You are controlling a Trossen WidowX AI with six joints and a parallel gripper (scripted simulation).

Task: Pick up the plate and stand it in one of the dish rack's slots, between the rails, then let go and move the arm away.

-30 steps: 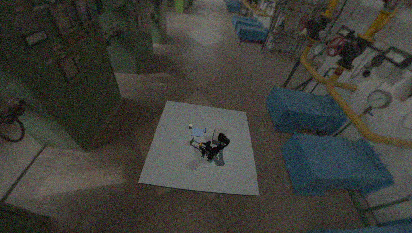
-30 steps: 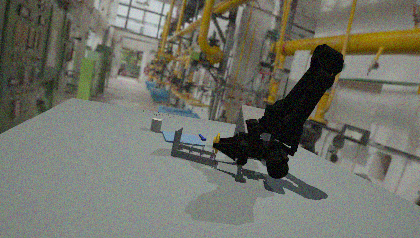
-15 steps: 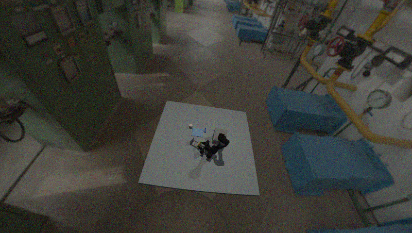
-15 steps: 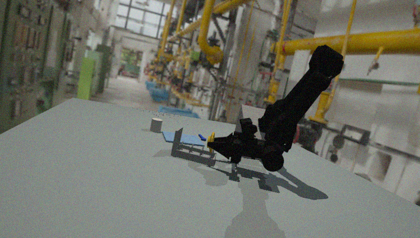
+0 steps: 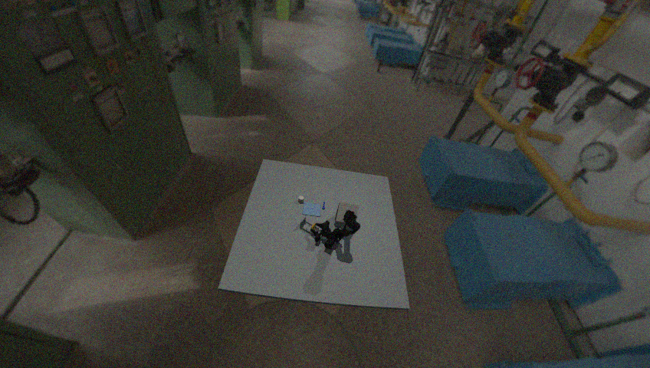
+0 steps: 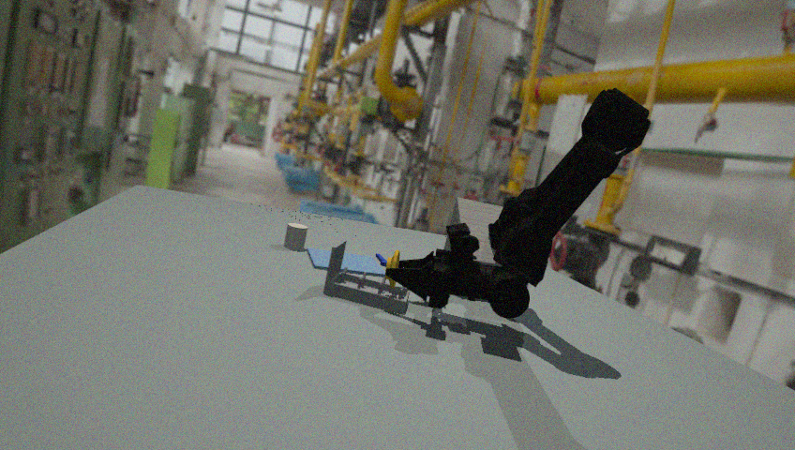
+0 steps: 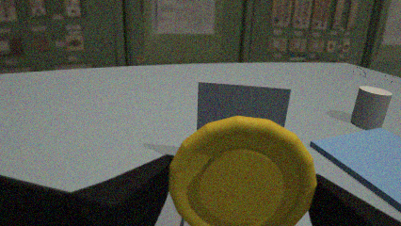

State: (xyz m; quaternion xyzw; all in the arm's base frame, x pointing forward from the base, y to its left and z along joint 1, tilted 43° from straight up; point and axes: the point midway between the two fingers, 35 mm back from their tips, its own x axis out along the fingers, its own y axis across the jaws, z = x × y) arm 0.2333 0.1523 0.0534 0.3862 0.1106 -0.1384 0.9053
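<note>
The grey dish rack lies 4 cm below my gripper tip, 2 cm ahead of it and 1 cm to the right of it. From my gripper tip the other things lie so: yellow plate (1 cm behind); then light blue mat (21 cm to the right, 6 cm below, 4 cm ahead); then blue spoon (27 cm to the right, 6 cm below, 5 cm behind).
</note>
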